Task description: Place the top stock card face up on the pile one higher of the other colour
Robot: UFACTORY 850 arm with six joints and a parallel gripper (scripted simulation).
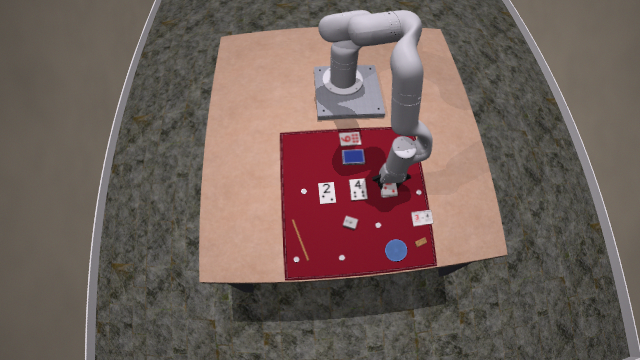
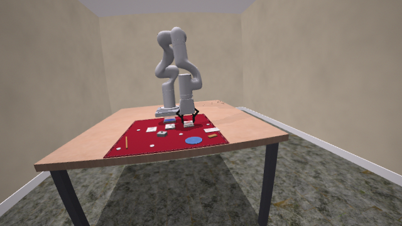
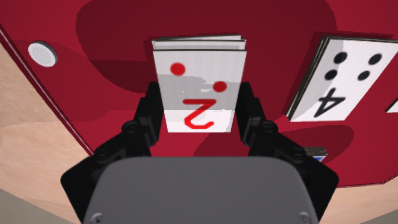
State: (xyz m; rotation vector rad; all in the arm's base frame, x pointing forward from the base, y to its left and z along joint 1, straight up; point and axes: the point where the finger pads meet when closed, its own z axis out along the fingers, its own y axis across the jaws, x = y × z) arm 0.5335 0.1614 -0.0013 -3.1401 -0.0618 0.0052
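Now: hand 13 cm to the left of the red card cloth, 4 cm short of it and 4 cm above it. From my hand the other things lie so: blue disc: 27 cm ahead, 3 cm below, 1 cm to the left; then grey block: 16 cm to the right, 15 cm ahead, 1 cm below; then wooden stick: 36 cm to the right, 21 cm ahead, 3 cm below.
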